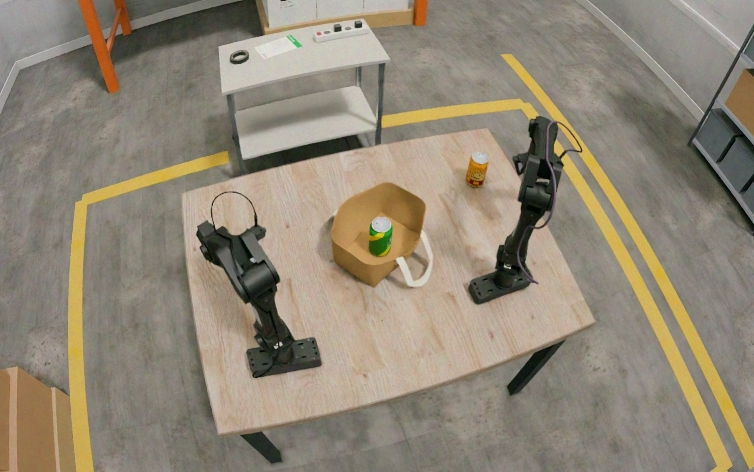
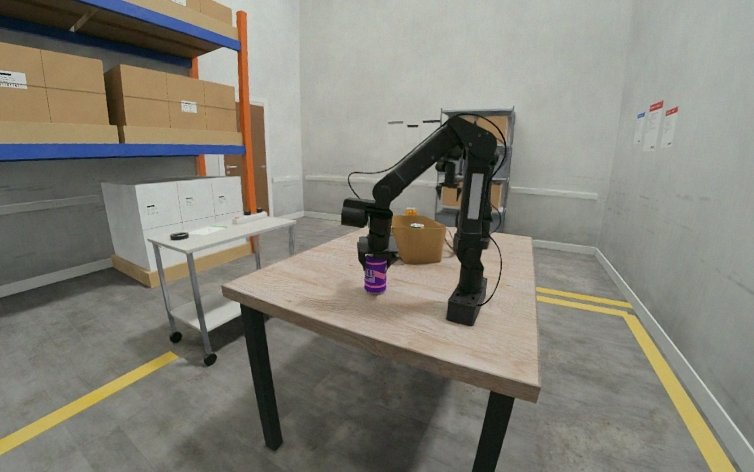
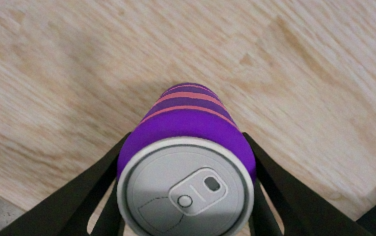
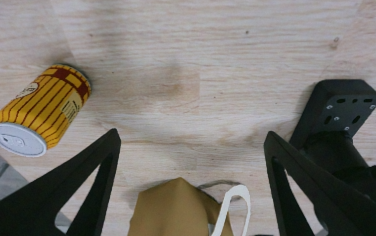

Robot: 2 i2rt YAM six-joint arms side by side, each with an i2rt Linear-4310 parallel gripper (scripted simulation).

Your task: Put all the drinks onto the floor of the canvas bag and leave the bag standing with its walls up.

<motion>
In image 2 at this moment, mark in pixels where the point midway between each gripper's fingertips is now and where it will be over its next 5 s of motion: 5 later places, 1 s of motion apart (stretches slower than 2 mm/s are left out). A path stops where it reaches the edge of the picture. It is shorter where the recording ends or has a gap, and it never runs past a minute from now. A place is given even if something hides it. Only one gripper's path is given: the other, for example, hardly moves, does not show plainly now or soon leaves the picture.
The left gripper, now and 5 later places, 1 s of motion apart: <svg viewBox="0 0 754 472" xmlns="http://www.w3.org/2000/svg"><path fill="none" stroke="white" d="M375 268L374 251L376 246L375 230L376 221L376 213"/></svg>
</motion>
